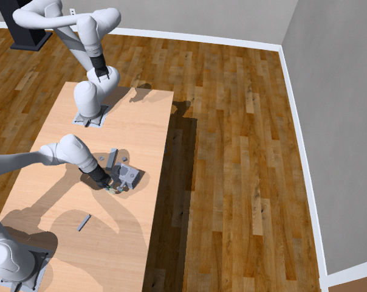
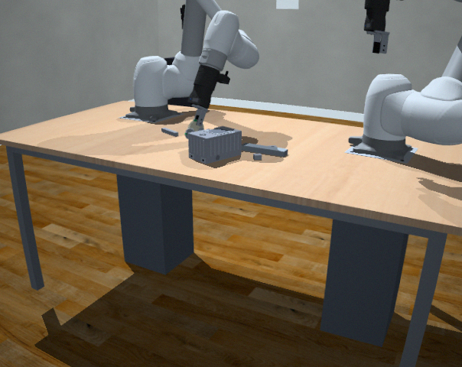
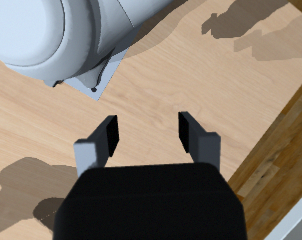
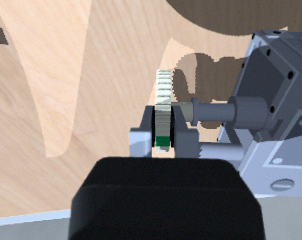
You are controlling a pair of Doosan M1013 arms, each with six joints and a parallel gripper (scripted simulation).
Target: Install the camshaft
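The small crank gear lies 7 cm ahead of my right hand, 3 cm below it and 1 cm to the left of it. Also, from my right hand: small block 25 cm to the left, 9 cm below, 2 cm ahead; then long grey bar 23 cm to the left, 8 cm below, 6 cm behind; then small holed plate 23 cm to the left, 13 cm behind, 9 cm below.
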